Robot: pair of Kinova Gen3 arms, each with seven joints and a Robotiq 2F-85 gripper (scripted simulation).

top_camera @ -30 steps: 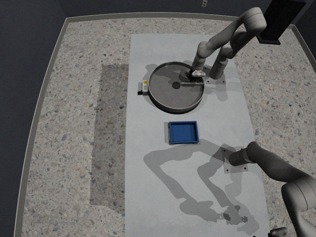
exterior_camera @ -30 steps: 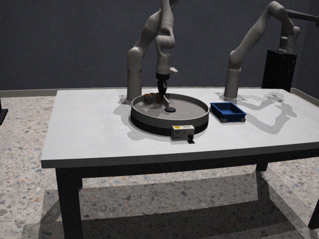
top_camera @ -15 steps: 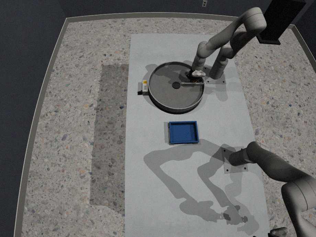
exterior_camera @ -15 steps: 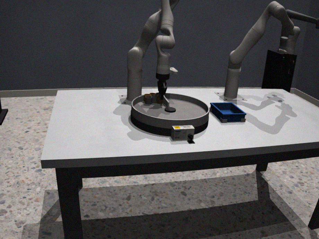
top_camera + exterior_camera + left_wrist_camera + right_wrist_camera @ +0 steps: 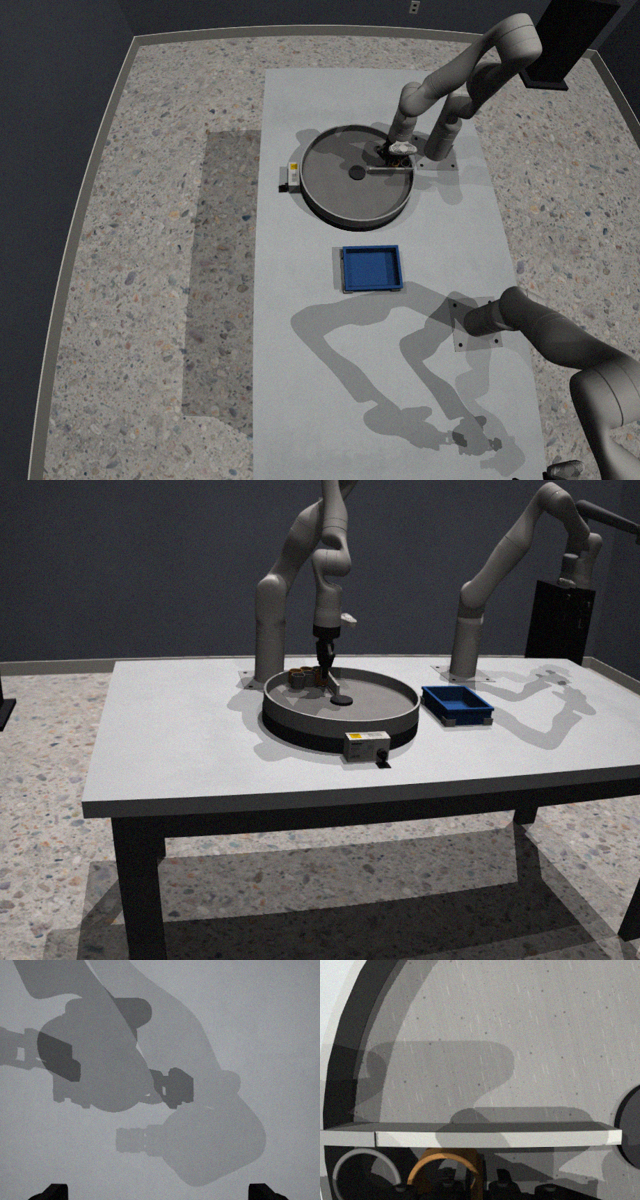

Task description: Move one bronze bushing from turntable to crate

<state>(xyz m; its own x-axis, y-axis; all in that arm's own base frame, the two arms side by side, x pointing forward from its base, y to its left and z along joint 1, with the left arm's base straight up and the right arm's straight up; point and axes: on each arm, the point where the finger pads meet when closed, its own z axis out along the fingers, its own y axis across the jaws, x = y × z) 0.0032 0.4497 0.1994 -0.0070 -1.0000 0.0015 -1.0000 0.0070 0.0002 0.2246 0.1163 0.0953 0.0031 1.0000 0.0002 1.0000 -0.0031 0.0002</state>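
Right now my right hand is 380 mm to the right of the blue crate, 110 mm short of it and 70 mm above it.
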